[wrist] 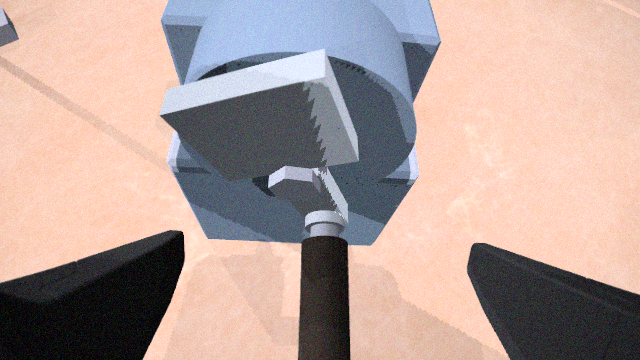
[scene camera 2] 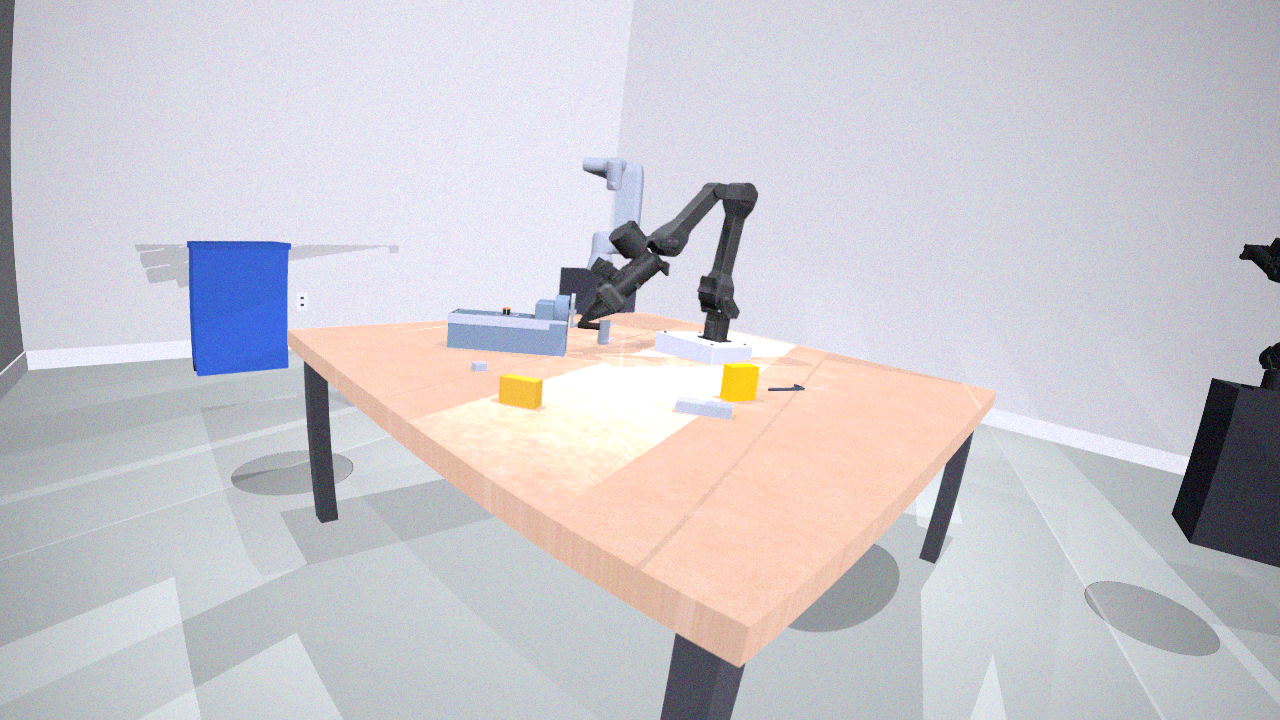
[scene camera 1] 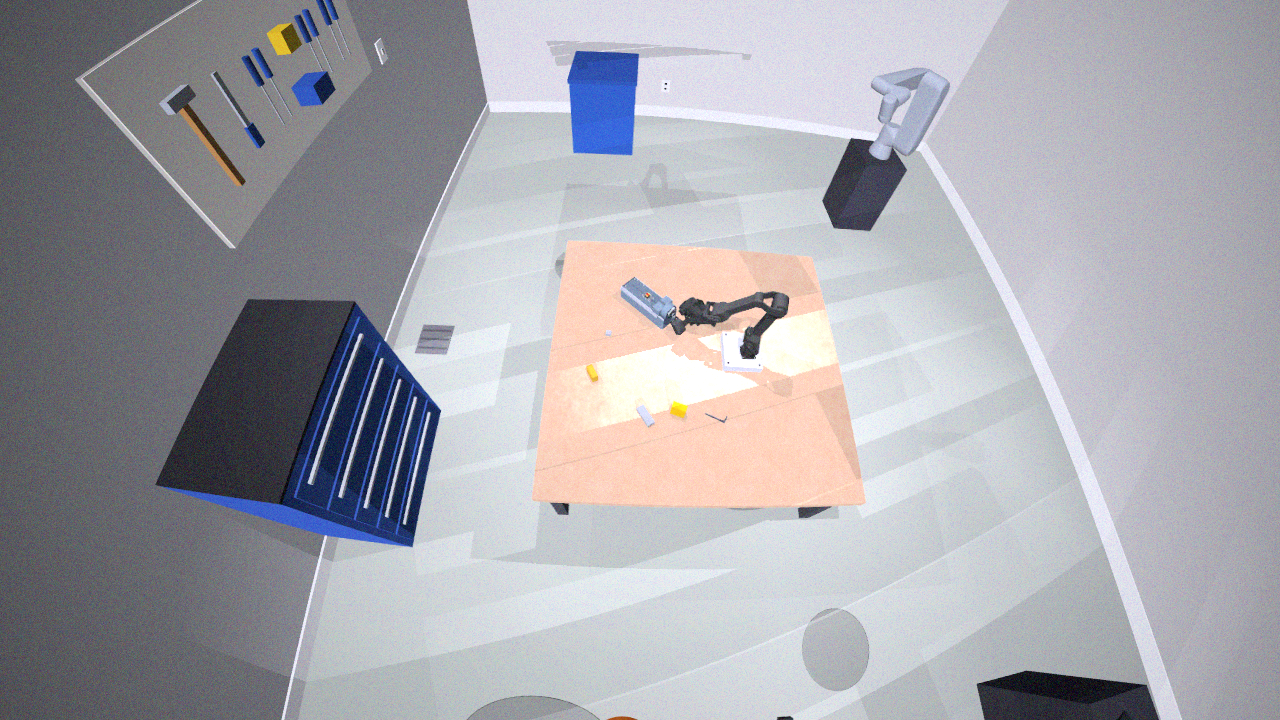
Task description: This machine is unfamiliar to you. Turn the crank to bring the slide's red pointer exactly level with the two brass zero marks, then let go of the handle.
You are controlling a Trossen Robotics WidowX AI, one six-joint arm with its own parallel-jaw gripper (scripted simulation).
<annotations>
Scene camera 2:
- gripper
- grey bar
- grey-blue slide machine
</annotations>
